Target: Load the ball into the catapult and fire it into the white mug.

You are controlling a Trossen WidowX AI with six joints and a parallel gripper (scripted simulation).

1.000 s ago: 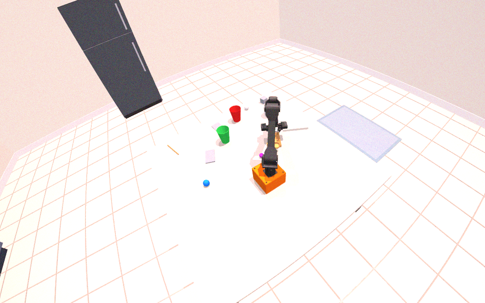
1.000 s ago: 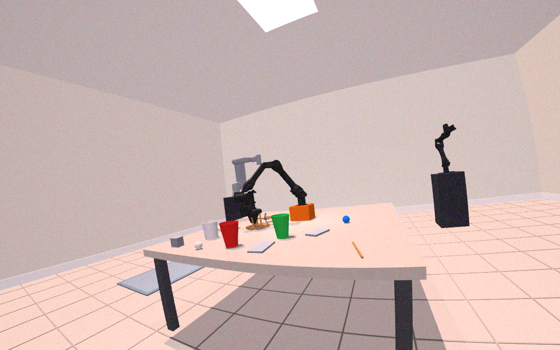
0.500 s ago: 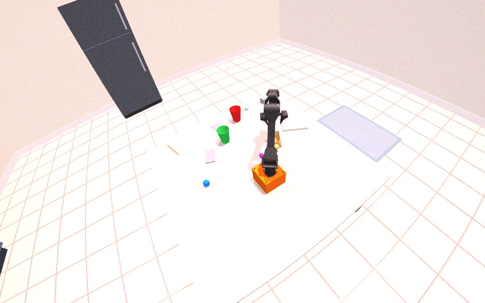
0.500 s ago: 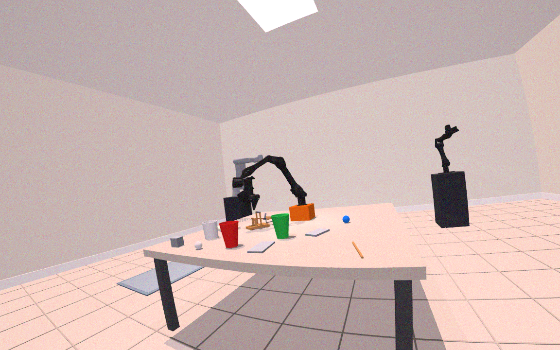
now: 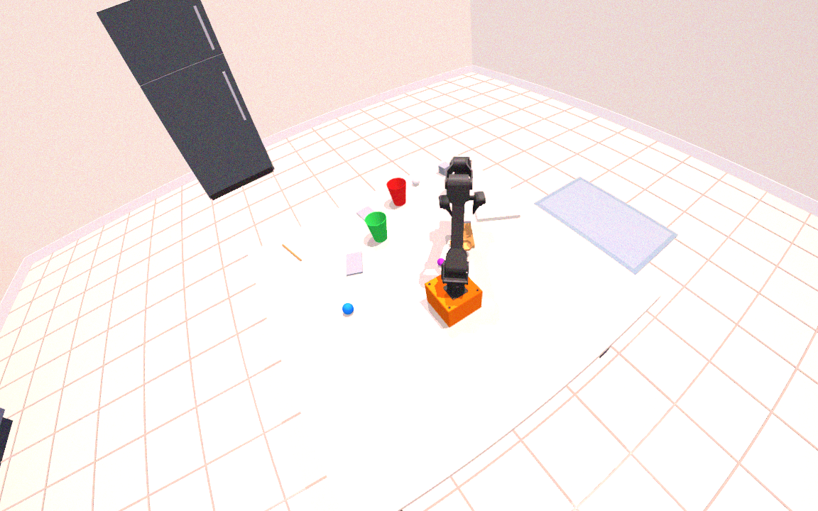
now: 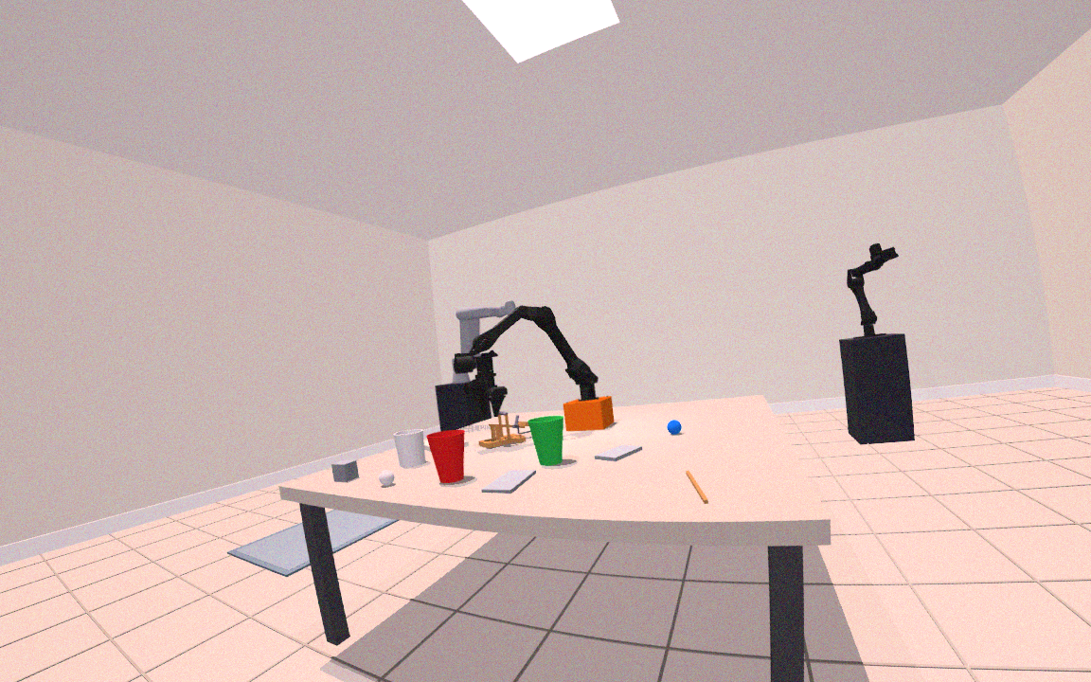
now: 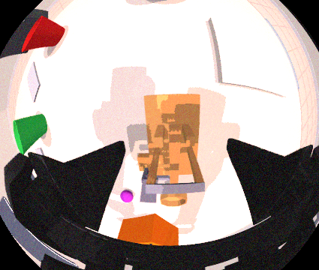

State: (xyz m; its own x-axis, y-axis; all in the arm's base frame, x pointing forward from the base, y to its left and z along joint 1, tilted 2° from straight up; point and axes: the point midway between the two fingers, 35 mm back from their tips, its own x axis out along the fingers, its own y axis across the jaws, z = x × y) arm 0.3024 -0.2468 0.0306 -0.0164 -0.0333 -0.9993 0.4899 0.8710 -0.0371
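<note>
Right now my gripper tip is 18 cm to the right of the magenta ball, 10 cm past it and 9 cm above it. Also, from my gripper tip: green cup (32 cm to the left, 20 cm ahead, 7 cm below); then wooden catapult (6 cm behind, 5 cm to the left, 5 cm below); then white mug (26 cm ahead, 13 cm to the right, 7 cm below).
</note>
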